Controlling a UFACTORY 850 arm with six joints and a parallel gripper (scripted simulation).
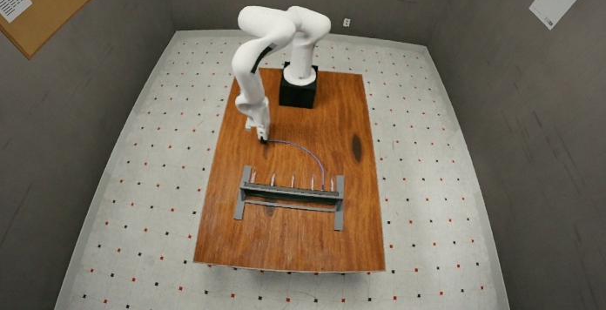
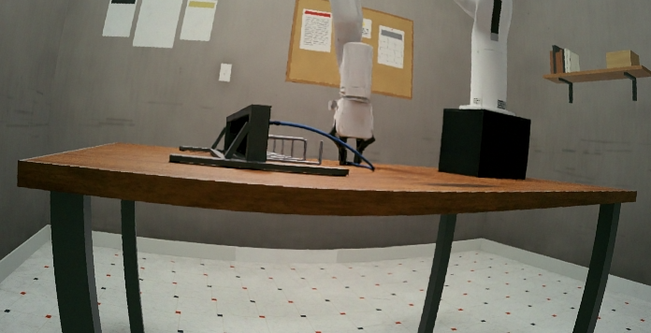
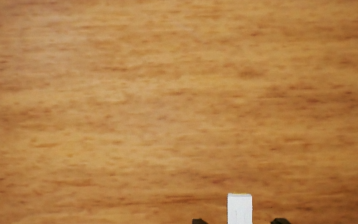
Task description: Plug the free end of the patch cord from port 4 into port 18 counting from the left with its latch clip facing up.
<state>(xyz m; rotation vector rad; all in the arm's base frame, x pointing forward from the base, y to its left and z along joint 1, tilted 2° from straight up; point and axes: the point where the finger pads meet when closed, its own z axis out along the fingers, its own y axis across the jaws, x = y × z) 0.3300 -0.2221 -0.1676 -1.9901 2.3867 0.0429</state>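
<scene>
The plug is 2 cm to the right of my hand and 1 cm below it.
</scene>
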